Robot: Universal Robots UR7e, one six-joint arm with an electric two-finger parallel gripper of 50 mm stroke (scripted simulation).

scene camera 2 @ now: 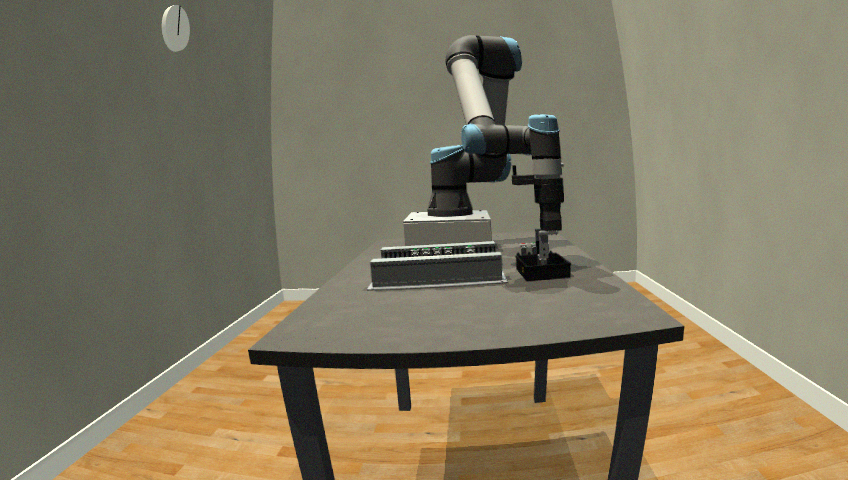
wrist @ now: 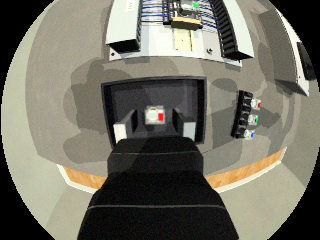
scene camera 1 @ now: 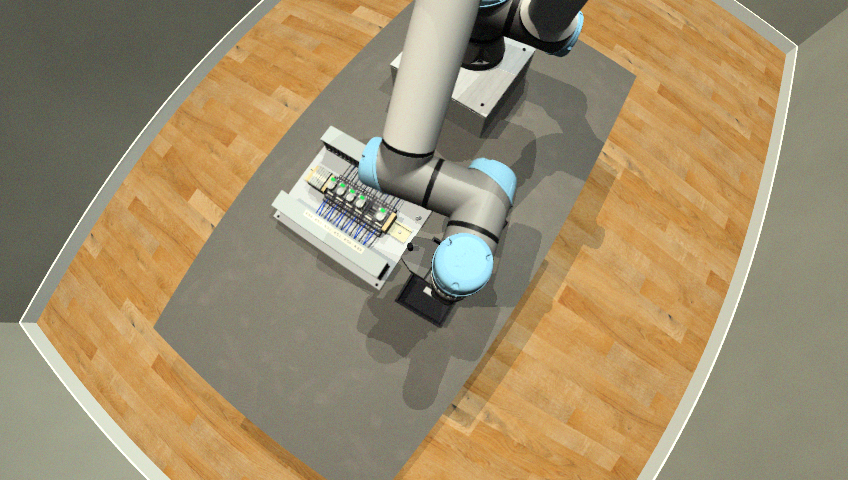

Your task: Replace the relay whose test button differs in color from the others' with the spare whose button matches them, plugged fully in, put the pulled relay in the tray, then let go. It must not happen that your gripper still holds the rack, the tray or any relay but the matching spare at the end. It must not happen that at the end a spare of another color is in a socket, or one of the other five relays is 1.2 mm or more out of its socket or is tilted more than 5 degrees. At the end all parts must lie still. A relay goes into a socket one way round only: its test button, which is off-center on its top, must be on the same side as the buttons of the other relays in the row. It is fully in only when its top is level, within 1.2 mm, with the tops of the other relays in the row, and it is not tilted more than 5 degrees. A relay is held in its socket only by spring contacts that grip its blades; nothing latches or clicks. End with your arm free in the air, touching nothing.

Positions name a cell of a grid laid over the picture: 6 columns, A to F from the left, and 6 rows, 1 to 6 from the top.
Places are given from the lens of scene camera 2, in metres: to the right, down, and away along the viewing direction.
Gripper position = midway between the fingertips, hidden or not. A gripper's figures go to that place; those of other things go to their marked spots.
gripper (scene camera 2: D4): 0.29, 0.04, 1.26
tray (scene camera 2: D4): 0.31, 0.06, 1.19
